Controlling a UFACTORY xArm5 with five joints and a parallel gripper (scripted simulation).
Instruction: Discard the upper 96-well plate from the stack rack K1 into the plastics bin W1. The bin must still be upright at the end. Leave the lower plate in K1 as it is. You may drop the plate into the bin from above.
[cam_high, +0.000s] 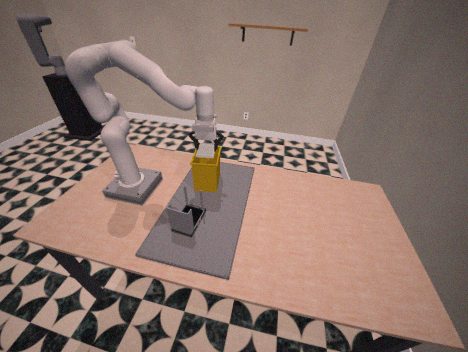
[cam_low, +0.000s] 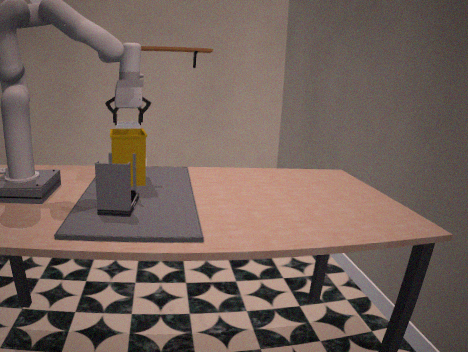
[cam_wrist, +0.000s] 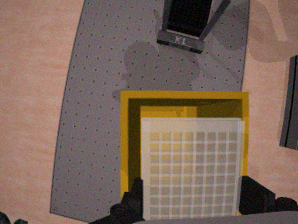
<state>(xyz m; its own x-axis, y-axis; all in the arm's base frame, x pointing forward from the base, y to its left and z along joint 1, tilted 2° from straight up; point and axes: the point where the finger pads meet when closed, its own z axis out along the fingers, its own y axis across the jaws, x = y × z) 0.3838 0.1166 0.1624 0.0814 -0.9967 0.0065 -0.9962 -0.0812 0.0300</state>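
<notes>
Right now the yellow plastics bin is 13 cm below my hand. From my hand the other things lie so: white 96-well plate 1 cm below.
</notes>
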